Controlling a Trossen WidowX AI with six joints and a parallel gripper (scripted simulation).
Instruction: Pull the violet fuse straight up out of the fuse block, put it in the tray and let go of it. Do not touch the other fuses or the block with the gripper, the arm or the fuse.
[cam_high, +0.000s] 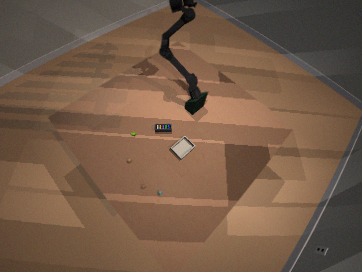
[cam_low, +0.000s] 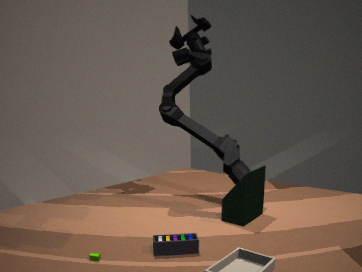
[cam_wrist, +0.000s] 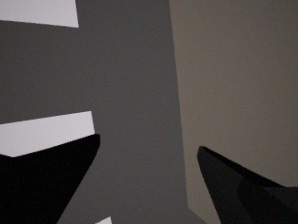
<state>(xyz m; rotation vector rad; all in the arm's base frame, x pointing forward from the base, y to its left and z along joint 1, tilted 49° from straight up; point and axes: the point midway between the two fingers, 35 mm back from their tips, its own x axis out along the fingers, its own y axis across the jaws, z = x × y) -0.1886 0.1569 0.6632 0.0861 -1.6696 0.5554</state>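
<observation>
The violet fuse lies 440 mm ahead of my gripper tip, 420 mm to the left of it and 700 mm below it. From my gripper tip the other things lie so: grey tray 420 mm ahead, 610 mm to the left, 730 mm below.
</observation>
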